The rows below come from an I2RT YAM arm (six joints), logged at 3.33 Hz.
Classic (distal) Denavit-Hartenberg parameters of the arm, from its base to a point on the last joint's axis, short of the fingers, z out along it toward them. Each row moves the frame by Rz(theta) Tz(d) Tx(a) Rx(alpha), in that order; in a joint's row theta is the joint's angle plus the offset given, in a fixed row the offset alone. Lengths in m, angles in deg.
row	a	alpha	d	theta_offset
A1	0.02	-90	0.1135	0
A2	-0.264	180	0	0
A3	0.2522	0	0	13.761
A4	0.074	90	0	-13.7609
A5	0	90	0	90
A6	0	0	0.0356	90
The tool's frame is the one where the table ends.
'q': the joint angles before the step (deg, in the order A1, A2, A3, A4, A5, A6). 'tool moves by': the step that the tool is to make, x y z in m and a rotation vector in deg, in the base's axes. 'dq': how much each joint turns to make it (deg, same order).
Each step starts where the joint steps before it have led.
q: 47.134 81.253 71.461 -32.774 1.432 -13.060
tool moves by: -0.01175 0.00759 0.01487 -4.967 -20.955 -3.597
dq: 4.568 -3.169 -3.585 12.349 17.965 -10.665
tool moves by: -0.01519 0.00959 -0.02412 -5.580 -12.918 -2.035
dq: 4.590 -1.201 -9.572 15.912 12.131 -10.252
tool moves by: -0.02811 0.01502 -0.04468 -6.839 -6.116 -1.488
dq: 7.016 1.945 -9.509 12.241 11.213 -5.989
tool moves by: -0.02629 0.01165 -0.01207 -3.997 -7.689 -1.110
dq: 6.231 1.464 -4.305 11.474 9.814 -8.480
